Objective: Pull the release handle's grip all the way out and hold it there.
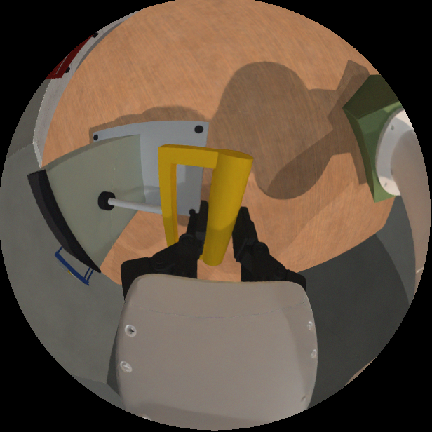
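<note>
The release handle's yellow grip [227, 200] is a thick bar with a rectangular yellow frame on its left side. My gripper [220, 215] is shut on the thick bar, one black finger on each side of it. A pale rod [135, 204] runs from the black collar [106, 201] on the grey-green housing [95, 182] to the yellow frame, so the grip stands well out from the housing. The housing stands on a light grey base plate [165, 131] with dark bolts. The lower end of the frame is partly hidden behind the left finger.
A green block [367, 135] under the white round base of the arm is at the right. A red and white object [62, 62] is at the upper left edge. A small blue handle-like frame [72, 270] shows at the lower left. The wooden table top [200, 55] carries broad shadows.
</note>
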